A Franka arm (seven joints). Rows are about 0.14 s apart.
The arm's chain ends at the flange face. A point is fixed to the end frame.
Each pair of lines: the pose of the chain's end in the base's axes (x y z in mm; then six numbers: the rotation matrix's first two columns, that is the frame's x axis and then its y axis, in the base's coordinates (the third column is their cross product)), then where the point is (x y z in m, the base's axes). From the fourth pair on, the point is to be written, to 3 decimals.
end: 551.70, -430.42, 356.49, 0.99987, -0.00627, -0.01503, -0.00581, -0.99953, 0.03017
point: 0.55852 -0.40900 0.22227
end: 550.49, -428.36, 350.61, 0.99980, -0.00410, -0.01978, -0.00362, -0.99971, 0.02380
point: 0.55663 -0.40607 0.21649
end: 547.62, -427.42, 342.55, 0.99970, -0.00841, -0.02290, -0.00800, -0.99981, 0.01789
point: 0.55345 -0.40436 0.20855
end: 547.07, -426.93, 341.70, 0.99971, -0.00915, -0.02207, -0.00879, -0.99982, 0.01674
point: 0.553 -0.404 0.208
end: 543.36, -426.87, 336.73, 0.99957, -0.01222, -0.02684, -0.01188, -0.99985, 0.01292
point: 0.549 -0.403 0.203
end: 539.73, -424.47, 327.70, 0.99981, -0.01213, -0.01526, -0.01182, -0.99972, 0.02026
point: 0.547 -0.402 0.194
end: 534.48, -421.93, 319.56, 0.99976, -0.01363, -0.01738, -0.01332, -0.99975, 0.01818
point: 0.541 -0.399 0.186
